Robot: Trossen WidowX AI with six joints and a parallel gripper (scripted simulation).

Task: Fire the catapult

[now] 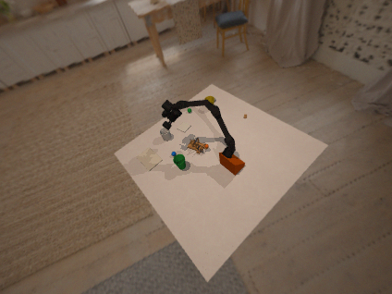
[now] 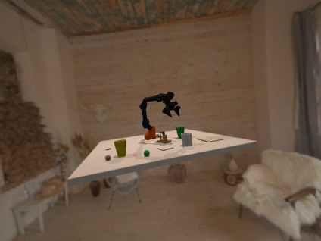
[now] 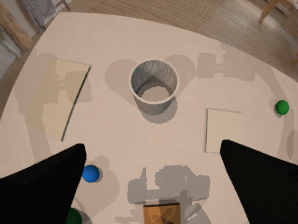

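Right now my gripper tip is 280 mm past the orange ball, 190 mm above it and 120 mm to the left of it. The rest, counted from my gripper tip: blue ball: 230 mm below, 110 mm to the left, 90 mm behind; white mug: 220 mm below, 120 mm ahead, 30 mm to the left; wooden catapult: 210 mm behind, 200 mm below, 90 mm to the right.
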